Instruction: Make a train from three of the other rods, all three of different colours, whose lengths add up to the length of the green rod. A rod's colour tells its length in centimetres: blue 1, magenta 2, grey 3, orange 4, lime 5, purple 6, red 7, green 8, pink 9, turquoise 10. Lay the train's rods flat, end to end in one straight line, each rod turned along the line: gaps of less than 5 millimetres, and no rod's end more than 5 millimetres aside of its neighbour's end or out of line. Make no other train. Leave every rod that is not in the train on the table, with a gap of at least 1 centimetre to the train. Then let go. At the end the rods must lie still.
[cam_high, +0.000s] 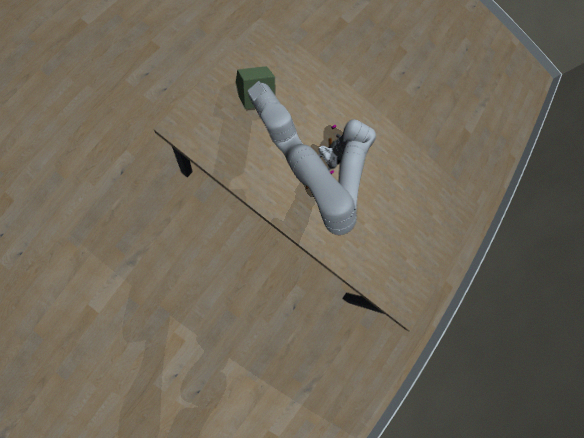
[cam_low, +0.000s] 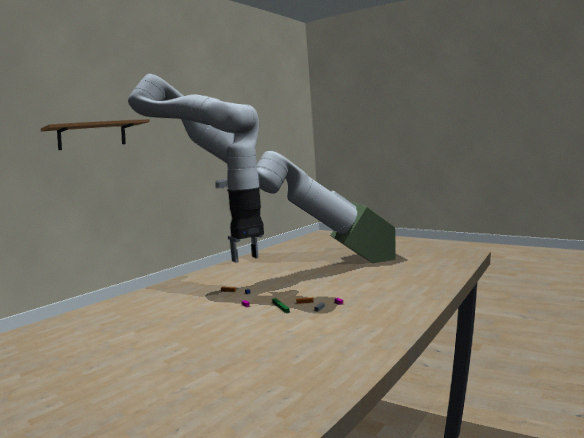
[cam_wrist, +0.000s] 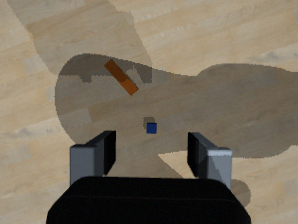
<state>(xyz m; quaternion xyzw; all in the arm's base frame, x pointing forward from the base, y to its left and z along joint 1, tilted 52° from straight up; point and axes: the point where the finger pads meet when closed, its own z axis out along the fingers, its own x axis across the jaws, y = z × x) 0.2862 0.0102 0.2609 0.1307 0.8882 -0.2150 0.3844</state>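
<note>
Right now my hand is 210 mm to the right of the grey rod, 100 mm above it and 40 mm short of it. Also, from my hand: blue rod 100 mm below; then green rod 120 mm to the left, 100 mm below, 60 mm ahead.
</note>
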